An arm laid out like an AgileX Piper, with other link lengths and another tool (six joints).
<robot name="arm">
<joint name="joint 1" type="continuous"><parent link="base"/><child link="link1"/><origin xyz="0 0 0.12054"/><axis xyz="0 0 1"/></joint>
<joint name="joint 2" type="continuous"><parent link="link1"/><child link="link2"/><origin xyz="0 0 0"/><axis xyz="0 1 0"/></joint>
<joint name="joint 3" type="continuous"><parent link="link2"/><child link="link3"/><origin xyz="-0.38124 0 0.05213"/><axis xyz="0 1 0"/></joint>
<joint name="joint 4" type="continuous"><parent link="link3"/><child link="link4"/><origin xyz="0.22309 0 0.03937"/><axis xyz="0.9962 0 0.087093"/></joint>
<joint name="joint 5" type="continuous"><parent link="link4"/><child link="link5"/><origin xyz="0 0 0"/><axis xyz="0 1 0"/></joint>
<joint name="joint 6" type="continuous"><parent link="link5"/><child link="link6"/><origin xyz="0.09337 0 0.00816"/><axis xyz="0.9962 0 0.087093"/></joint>
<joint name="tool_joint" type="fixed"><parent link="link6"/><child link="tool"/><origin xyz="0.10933 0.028 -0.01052" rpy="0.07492 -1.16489 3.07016"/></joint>
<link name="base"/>
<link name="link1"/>
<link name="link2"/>
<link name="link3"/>
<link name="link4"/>
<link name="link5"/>
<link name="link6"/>
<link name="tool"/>
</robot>
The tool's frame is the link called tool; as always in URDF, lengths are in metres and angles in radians. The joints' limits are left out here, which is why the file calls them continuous.
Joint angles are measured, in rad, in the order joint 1, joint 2, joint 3, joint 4, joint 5, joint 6. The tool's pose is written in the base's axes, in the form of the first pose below.
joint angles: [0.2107 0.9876 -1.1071 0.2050 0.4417 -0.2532]
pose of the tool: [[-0.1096 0.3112 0.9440 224.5], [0.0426 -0.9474 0.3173 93.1], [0.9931 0.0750 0.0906 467.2], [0 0 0 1]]
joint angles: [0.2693 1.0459 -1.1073 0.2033 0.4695 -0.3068]
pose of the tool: [[-0.0505 0.3902 0.9193 235.3], [0.1076 -0.9130 0.3935 110.2], [0.9929 0.1188 0.0041 446.3], [0 0 0 1]]
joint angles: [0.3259 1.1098 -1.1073 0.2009 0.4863 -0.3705]
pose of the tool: [[-0.0102 0.4705 0.8823 246.2], [0.1857 -0.8662 0.4640 127.9], [0.9826 0.1685 -0.0786 424.8], [0 0 0 1]]
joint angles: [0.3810 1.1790 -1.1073 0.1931 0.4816 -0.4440]
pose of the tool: [[-0.0016 0.5465 0.8375 258.8], [0.2727 -0.8055 0.5261 146.1], [0.9621 0.2292 -0.1477 404.0], [0 0 0 1]]
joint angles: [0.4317 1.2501 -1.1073 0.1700 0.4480 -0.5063]
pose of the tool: [[-0.0253 0.6033 0.7971 274.2], [0.3524 -0.7408 0.5719 163.9], [0.9355 0.2954 -0.1939 385.6], [0 0 0 1]]
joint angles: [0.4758 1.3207 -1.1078 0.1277 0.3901 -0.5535]
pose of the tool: [[-0.0752 0.6381 0.7663 292.4], [0.4229 -0.6756 0.6040 180.7], [0.9031 0.3694 -0.2191 369.6], [0 0 0 1]]
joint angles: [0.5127 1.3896 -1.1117 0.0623 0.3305 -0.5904]
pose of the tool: [[-0.1400 0.6588 0.7392 310.9], [0.4939 -0.6005 0.6288 195.8], [0.8581 0.4531 -0.2413 354.1], [0 0 0 1]]
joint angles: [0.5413 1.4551 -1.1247 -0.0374 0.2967 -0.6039]
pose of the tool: [[-0.2022 0.6710 0.7133 328.1], [0.5701 -0.5116 0.6428 207.0], [0.7963 0.5367 -0.2791 338.3], [0 0 0 1]]
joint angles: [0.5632 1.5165 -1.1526 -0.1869 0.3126 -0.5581]
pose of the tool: [[-0.2346 0.6784 0.6962 343.6], [0.6504 -0.4227 0.6310 211.9], [0.7224 0.6009 -0.3421 322.1], [0 0 0 1]]
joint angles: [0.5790 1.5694 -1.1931 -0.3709 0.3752 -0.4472]
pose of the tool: [[-0.2234 0.6752 0.7030 358.3], [0.7291 -0.3630 0.5803 208.6], [0.6469 0.6422 -0.4111 309.3], [0 0 0 1]]
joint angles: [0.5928 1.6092 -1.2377 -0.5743 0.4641 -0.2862]
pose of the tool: [[-0.1788 0.6466 0.7416 373.3], [0.7988 -0.3447 0.4931 197.9], [0.5745 0.6805 -0.4549 304.6], [0 0 0 1]]
